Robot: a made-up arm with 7 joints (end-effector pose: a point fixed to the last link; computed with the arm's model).
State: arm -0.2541 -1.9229 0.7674 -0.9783 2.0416 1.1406 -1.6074
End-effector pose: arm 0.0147 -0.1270 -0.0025 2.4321 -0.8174 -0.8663
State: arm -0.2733 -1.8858 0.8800 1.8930 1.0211 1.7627 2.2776
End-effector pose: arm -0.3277 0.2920 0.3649 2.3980 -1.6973 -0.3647
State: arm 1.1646 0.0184 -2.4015 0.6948 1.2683 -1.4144 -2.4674
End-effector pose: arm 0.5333 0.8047 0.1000 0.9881 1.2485 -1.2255
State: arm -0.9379 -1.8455 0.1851 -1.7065 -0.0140 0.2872 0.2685
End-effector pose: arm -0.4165 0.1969 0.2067 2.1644 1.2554 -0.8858
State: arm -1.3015 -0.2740 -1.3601 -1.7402 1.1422 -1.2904 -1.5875
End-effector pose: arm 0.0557 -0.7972 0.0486 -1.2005 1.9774 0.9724
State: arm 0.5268 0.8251 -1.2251 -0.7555 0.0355 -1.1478 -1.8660
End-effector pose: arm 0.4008 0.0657 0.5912 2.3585 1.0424 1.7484
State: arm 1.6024 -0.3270 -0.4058 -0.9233 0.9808 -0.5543 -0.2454
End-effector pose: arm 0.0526 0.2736 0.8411 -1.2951 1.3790 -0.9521
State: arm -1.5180 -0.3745 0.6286 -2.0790 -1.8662 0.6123 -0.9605
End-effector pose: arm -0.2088 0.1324 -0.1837 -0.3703 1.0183 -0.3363
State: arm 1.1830 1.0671 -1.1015 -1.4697 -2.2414 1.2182 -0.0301
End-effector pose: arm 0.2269 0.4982 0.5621 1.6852 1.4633 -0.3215
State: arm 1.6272 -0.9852 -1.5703 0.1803 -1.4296 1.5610 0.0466
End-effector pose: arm 0.1160 0.9875 0.3932 1.5783 0.5127 -0.6195
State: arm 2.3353 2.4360 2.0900 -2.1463 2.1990 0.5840 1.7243
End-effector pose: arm 0.0010 0.5669 0.0790 0.6774 -1.2538 -1.1701
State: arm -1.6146 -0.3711 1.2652 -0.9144 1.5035 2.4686 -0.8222
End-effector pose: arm 0.4839 -0.0209 0.0860 -1.0623 -0.2471 0.7251
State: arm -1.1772 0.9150 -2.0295 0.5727 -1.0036 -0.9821 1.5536
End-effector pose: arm 0.1868 -0.8028 0.5583 -0.3809 -0.7291 1.0372
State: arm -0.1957 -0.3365 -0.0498 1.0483 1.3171 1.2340 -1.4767
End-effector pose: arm 0.3749 -0.3831 0.3710 1.1044 -1.3063 0.1592
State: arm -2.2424 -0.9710 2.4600 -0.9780 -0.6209 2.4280 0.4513
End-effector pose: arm 0.9832 -0.0523 0.1941 -1.3051 -1.1420 2.4056
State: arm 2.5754 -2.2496 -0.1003 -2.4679 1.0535 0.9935 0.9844
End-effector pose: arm 0.0637 -0.4681 -0.2118 -0.6721 -1.3517 0.7591
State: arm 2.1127 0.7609 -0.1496 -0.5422 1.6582 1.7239 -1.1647
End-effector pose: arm 0.3903 0.1029 0.0337 -0.5433 0.6991 -0.3474
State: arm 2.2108 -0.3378 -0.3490 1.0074 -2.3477 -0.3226 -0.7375
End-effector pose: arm 0.4898 0.6706 0.0814 0.5010 -1.9559 -0.5757
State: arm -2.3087 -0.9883 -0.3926 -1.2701 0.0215 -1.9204 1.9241
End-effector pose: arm -0.4968 -0.0289 -0.5542 -0.9440 -0.4312 -0.0632
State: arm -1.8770 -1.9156 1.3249 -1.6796 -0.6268 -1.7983 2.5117
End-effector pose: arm 0.0513 0.1510 0.2119 -0.6154 1.1145 0.4983
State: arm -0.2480 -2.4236 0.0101 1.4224 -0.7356 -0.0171 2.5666
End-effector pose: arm -0.7385 0.0629 0.6578 -0.9900 0.7750 -0.3846
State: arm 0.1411 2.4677 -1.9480 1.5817 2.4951 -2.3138 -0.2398
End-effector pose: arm -0.1474 -0.3972 0.6061 0.1834 -2.5324 -1.7936
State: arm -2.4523 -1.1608 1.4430 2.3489 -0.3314 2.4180 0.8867
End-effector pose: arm -0.1191 0.3418 0.4693 -1.9961 1.3772 0.0544
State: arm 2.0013 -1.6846 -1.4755 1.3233 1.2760 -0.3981 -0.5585
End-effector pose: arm 0.2187 1.0162 0.1037 2.3095 -0.6830 0.9457
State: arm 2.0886 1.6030 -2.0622 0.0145 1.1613 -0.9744 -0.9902
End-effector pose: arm -0.1650 0.6251 -0.5414 1.2806 0.7330 -1.1155
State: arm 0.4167 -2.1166 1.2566 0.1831 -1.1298 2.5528 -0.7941
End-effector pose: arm -0.3479 -0.4838 -0.0943 0.9803 0.7747 0.9763
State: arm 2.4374 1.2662 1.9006 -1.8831 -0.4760 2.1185 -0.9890
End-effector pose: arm -0.5973 -0.1260 0.0479 -1.2419 0.5613 -1.0899
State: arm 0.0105 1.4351 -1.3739 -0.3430 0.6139 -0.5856 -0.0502
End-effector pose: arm 0.4150 0.1816 0.9759 -1.8625 0.0014 0.9055
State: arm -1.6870 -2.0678 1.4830 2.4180 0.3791 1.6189 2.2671
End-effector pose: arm 0.1678 0.2703 0.4743 -1.2861 2.3738 0.5783
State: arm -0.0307 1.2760 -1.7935 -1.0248 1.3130 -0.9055 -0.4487
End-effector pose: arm 0.2417 0.1147 1.0572 -2.2789 0.8390 0.0307
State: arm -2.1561 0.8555 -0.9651 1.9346 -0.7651 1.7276 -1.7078
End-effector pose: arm -0.0315 -0.7464 -0.4862 -0.6869 0.4215 0.0925
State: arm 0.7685 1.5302 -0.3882 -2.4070 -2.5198 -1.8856 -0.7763
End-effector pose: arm 0.5114 -0.0265 0.1912 -0.5943 -1.5194 -2.4809
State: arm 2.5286 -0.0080 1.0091 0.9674 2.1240 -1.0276 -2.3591
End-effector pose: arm 0.6059 0.0901 0.3591 -1.7462 -1.8427 0.7286
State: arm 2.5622 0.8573 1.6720 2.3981 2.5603 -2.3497 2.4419
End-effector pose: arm 0.2090 0.3074 0.5070 -0.8956 2.2215 -0.7795
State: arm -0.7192 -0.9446 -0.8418 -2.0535 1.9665 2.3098 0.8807
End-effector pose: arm -0.2503 -0.2390 -0.1016 0.6787 -0.6478 -1.2685
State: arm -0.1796 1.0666 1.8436 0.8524 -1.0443 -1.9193 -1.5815
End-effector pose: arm 0.2710 0.1949 0.0796 -0.2859 2.6495 1.0220
